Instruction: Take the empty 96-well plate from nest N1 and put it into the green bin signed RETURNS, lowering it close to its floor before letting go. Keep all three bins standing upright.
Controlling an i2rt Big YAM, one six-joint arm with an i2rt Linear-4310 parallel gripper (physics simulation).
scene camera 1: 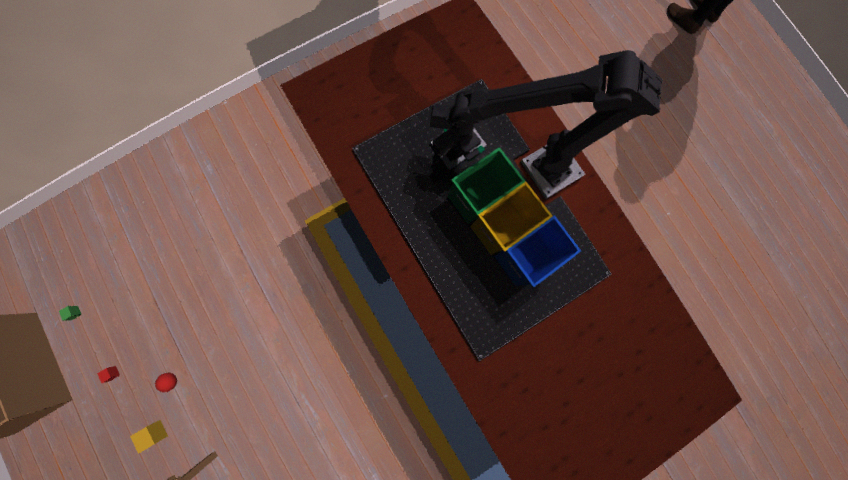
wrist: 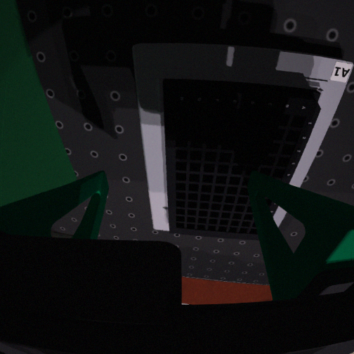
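Where they show: gripper, fingertip midpoint: (scene camera 1: 463, 149); arm's base, link origin: (scene camera 1: 551, 168).
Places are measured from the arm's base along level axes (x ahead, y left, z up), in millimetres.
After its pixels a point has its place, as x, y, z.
Note:
The 96-well plate (wrist: 227, 192) is black with a grid of wells. It sits in a pale frame, the nest (wrist: 151, 150) (scene camera 1: 478, 137), with an A1 tag at one corner in the wrist view. Much of the plate is in shadow. My gripper (wrist: 177, 178) (scene camera 1: 462, 142) @(207, -245, 18) is open and empty above it. In the wrist view the left fingertip appears left of the nest's frame and the right one overlaps the plate's right part. The green bin (scene camera 1: 496, 178) @(189, -93, 21) (wrist: 27, 130) stands upright beside the nest. No RETURNS sign or N1 mark is readable.
The yellow bin (scene camera 1: 516, 215) @(210, 47, -10) and blue bin (scene camera 1: 544, 252) @(220, 206, -10) stand upright in a row beyond the green bin. All are on the dark perforated board (scene camera 1: 386, 160) @(434, -392, -13), which lies on the red-brown table (scene camera 1: 624, 356) @(237, 655, -26). The arm's base plate (scene camera 1: 550, 187) @(50, 50, -2) is beside the green and yellow bins.

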